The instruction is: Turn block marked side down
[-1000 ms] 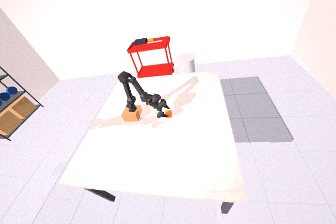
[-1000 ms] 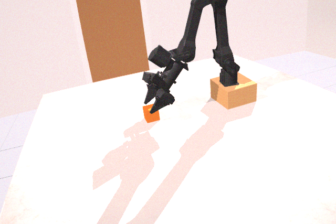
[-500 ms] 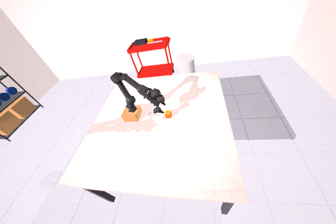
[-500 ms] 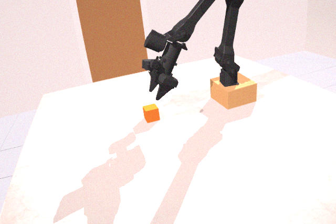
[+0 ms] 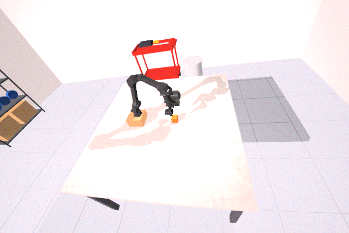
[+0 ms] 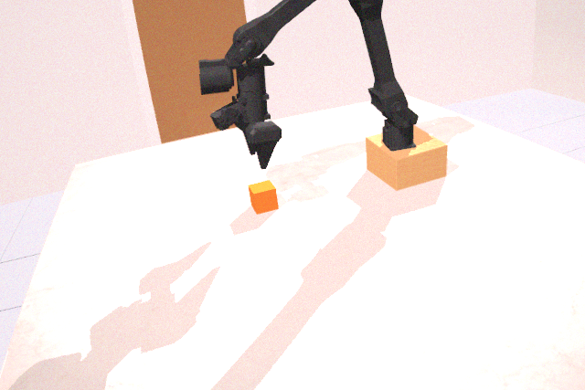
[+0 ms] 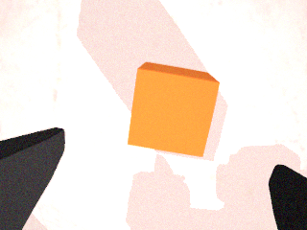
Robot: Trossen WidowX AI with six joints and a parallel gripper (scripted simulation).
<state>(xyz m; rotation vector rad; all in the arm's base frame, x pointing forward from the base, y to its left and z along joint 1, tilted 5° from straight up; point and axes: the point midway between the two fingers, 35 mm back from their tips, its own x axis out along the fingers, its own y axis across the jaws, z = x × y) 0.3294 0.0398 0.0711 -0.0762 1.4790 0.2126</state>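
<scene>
My gripper tip is now 90 mm above the orange block and 10 mm past it.
</scene>
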